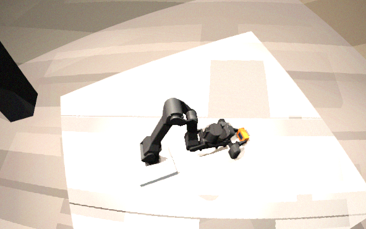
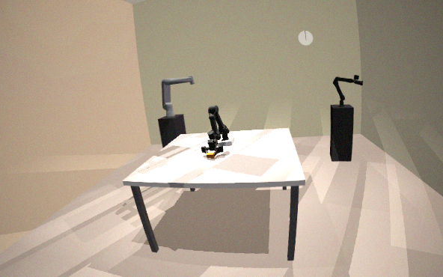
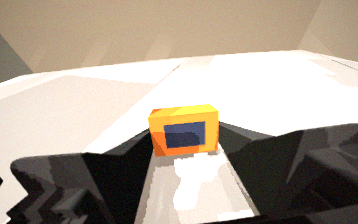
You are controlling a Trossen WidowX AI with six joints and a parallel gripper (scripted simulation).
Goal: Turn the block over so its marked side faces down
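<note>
The block lies 1 cm behind my gripper tip.
</note>
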